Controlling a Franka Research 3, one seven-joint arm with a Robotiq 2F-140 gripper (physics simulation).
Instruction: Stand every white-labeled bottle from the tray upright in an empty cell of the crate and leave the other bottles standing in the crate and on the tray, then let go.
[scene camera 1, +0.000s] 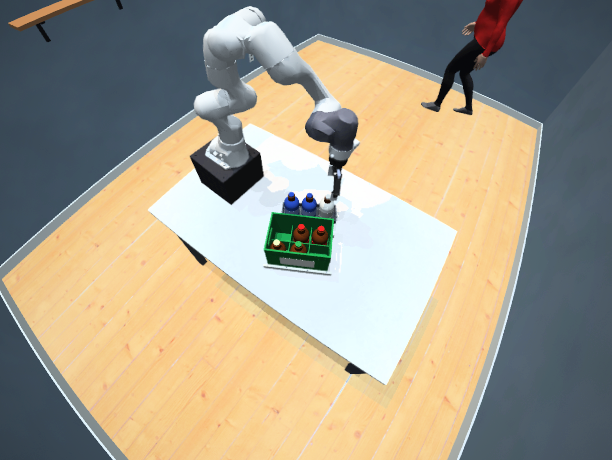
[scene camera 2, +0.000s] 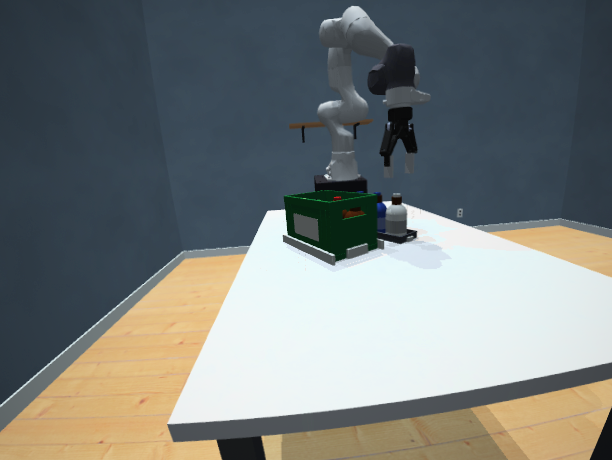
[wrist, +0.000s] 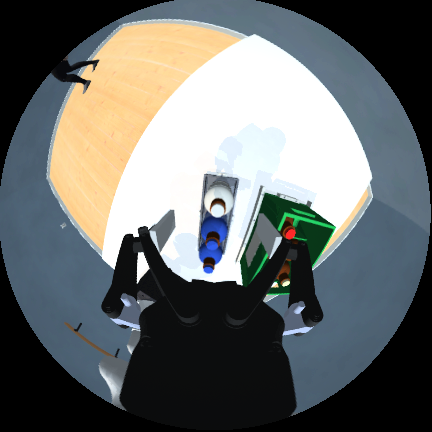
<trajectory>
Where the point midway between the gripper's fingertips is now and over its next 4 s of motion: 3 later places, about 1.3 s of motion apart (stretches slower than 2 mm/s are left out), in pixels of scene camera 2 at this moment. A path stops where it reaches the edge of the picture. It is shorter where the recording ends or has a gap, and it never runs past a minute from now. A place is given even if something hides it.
My gripper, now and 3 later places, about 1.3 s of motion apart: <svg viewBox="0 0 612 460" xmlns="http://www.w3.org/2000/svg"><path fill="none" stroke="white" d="M399 175L394 196L396 200L396 191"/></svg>
</trajectory>
